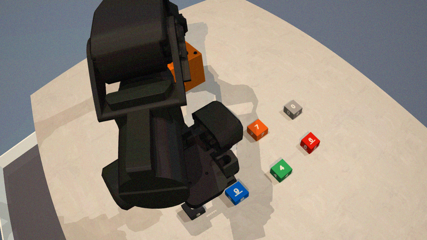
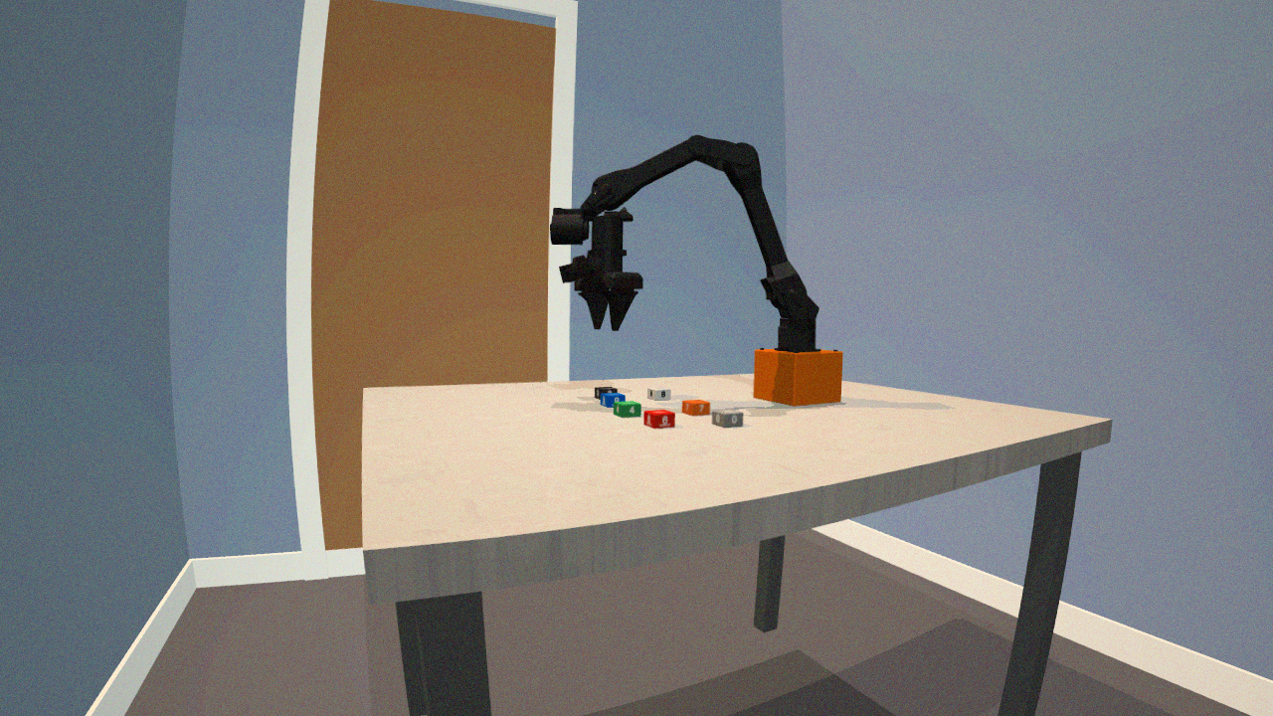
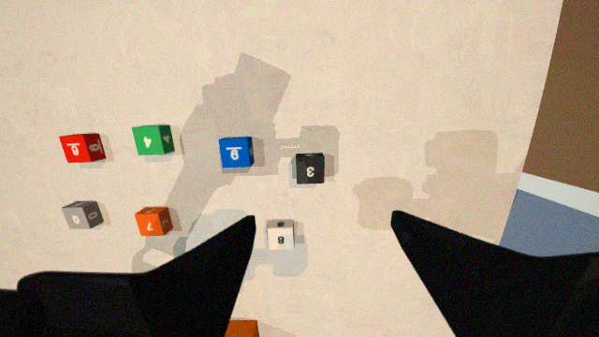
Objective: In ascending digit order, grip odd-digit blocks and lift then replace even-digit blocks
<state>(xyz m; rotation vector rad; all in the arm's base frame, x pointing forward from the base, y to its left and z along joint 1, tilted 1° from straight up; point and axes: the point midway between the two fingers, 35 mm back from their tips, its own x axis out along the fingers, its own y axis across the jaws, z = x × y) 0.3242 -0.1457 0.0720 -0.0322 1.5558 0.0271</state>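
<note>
The grey block is 7 cm behind my gripper tip, 31 cm to the left of it and 12 cm below it. Also, from my gripper tip: blue 9 block 2 cm ahead, 9 cm to the left, 12 cm below; black 3 block 12 cm below; white block 9 cm behind, 4 cm to the left, 12 cm below.
</note>
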